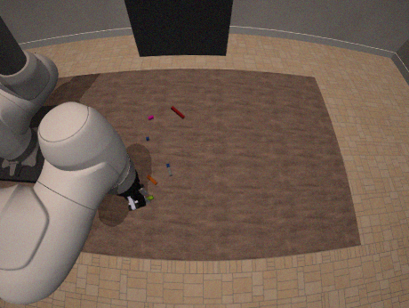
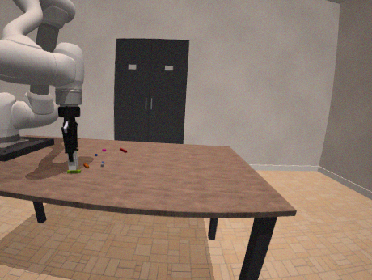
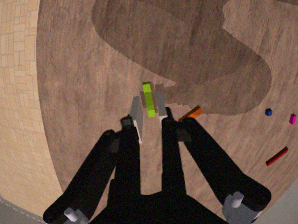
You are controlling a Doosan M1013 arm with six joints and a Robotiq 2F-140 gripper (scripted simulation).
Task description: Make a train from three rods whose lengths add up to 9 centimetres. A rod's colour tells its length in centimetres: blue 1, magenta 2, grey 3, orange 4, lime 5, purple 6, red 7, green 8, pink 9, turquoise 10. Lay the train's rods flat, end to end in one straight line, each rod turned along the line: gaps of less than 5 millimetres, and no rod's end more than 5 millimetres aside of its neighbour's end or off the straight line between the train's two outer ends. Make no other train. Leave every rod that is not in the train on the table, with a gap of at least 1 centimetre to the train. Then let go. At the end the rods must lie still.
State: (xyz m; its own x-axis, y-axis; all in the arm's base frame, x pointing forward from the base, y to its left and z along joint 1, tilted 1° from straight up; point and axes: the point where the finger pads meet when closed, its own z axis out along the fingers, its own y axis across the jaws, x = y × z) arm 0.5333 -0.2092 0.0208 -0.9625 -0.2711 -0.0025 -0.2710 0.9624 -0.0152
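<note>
The lime rod lies 50 mm below my hand. Also, from my hand: orange rod (20 mm ahead, 70 mm to the left, 50 mm below); grey rod (80 mm ahead, 90 mm to the left, 50 mm below); magenta rod (10 mm ahead, 320 mm to the left, 50 mm below).
</note>
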